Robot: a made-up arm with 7 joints.
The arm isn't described. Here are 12 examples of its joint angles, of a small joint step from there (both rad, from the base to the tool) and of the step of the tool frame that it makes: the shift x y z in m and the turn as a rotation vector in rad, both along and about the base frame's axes.
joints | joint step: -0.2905 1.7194 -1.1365 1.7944 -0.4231 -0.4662 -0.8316 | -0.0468 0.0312 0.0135 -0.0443 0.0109 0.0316 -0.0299
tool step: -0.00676 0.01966 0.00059 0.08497 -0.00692 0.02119
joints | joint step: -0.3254 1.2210 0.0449 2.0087 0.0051 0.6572 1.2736 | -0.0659 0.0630 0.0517 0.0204 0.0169 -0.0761 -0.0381
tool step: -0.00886 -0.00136 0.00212 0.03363 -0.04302 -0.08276
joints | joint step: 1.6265 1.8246 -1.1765 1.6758 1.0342 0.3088 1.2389 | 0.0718 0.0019 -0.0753 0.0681 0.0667 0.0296 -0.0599
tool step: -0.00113 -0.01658 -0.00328 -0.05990 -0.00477 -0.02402
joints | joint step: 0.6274 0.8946 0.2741 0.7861 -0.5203 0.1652 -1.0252 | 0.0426 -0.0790 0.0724 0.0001 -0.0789 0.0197 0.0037
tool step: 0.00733 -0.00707 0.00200 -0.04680 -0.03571 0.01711
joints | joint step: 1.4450 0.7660 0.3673 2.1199 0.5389 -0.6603 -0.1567 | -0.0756 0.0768 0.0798 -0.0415 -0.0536 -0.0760 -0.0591
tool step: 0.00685 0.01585 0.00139 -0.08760 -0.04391 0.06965
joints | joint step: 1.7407 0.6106 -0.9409 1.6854 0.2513 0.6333 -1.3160 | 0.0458 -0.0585 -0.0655 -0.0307 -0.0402 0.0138 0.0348
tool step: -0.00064 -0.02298 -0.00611 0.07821 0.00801 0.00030
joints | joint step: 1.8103 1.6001 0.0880 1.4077 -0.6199 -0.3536 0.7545 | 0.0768 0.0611 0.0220 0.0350 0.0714 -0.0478 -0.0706
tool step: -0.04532 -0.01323 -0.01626 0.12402 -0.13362 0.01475
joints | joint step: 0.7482 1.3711 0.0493 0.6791 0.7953 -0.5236 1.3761 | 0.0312 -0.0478 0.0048 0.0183 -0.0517 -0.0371 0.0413
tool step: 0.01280 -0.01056 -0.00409 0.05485 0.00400 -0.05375
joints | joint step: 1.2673 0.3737 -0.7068 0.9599 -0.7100 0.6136 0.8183 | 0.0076 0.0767 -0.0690 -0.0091 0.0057 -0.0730 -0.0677
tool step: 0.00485 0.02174 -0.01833 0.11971 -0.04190 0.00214
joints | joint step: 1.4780 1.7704 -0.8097 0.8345 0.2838 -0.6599 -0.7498 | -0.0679 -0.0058 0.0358 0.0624 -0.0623 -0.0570 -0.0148
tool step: 0.01756 -0.01554 -0.00262 0.11570 0.07109 -0.06273
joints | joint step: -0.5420 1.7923 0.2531 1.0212 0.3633 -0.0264 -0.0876 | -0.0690 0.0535 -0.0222 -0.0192 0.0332 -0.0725 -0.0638
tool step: -0.00011 -0.00161 -0.01213 0.04103 0.00568 -0.07091
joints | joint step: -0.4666 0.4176 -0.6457 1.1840 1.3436 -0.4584 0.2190 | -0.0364 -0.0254 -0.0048 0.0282 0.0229 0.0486 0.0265
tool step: -0.01002 -0.01367 0.00056 -0.08968 0.04234 -0.01079
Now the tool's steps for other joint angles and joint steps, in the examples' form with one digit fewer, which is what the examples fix.
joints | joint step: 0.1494 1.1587 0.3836 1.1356 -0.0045 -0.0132 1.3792 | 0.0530 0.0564 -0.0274 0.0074 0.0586 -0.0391 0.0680
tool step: -0.0019 -0.0048 0.0302 0.0161 -0.0206 -0.0910
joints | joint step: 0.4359 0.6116 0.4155 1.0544 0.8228 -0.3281 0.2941 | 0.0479 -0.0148 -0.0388 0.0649 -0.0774 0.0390 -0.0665
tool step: 0.0111 -0.0238 0.0288 0.0435 0.0048 -0.0057
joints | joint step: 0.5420 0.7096 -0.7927 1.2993 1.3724 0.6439 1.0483 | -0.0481 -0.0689 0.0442 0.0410 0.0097 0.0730 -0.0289
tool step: -0.0074 -0.0272 -0.0009 -0.0599 0.0644 -0.0532
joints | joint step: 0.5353 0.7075 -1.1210 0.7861 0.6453 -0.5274 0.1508 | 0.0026 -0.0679 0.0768 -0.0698 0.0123 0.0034 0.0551
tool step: 0.0136 -0.0031 0.0028 -0.0599 0.0024 0.0260
